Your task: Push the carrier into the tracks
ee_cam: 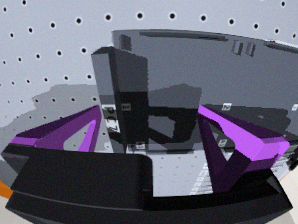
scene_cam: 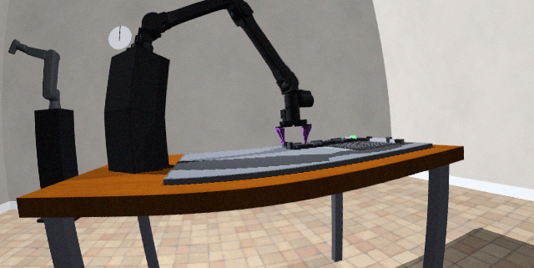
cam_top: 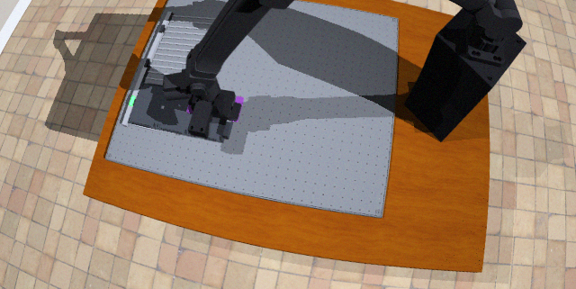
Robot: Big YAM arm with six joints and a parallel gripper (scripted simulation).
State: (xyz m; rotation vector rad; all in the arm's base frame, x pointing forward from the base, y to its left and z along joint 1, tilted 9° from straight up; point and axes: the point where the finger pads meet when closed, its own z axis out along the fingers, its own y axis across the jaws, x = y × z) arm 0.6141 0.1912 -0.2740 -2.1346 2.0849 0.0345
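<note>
The carrier PC7 lies 13 cm ahead of my hand, 1 cm to the left of it and 1 cm below it.
</note>
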